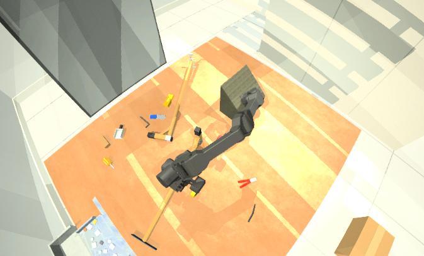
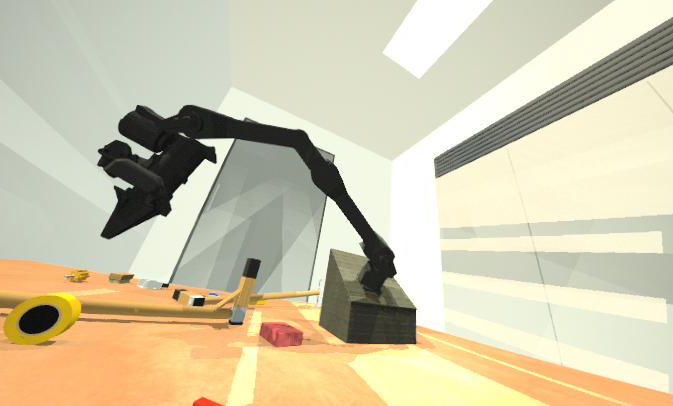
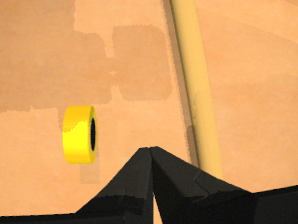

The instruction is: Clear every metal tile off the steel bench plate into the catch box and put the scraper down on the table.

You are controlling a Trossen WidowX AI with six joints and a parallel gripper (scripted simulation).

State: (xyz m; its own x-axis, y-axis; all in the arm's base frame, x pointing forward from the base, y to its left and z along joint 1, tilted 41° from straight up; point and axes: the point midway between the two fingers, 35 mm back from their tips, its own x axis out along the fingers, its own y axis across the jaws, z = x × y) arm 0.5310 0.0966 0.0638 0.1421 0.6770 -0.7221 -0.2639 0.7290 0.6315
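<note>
Now: the yellow tape roll 2 cm behind my gripper tip, 5 cm to the left of it and 10 cm below it. Round my gripper tip: red clip 25 cm behind, 19 cm to the left, 12 cm below; red block 31 cm behind, 5 cm to the right, 11 cm below; long scraper 4 cm ahead, 5 cm to the right, 6 cm below.
</note>
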